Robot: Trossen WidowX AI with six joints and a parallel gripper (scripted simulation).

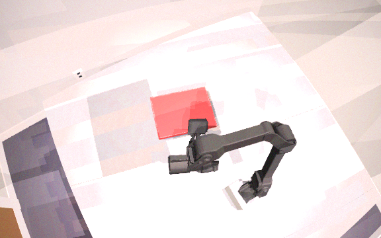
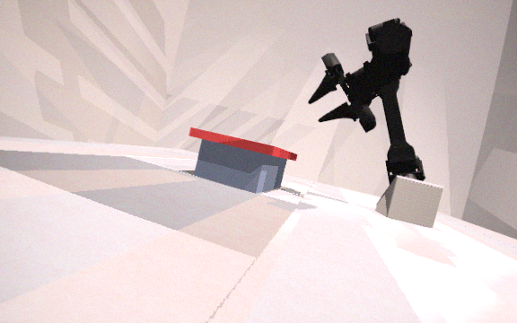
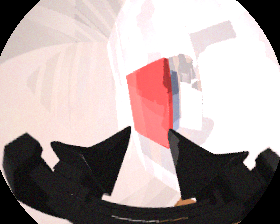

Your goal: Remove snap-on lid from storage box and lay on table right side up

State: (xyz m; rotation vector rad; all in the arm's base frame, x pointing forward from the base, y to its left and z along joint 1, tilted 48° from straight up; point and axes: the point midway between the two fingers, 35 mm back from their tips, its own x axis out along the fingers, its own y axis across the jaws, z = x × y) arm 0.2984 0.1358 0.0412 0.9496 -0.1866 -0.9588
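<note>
Now: gripper tip 120 mm short of the red lid, 40 mm to the left of it and 100 mm above it. From my gripper tip the other things lie so: blue-grey storage box: 120 mm ahead, 40 mm to the right, 150 mm below.
</note>
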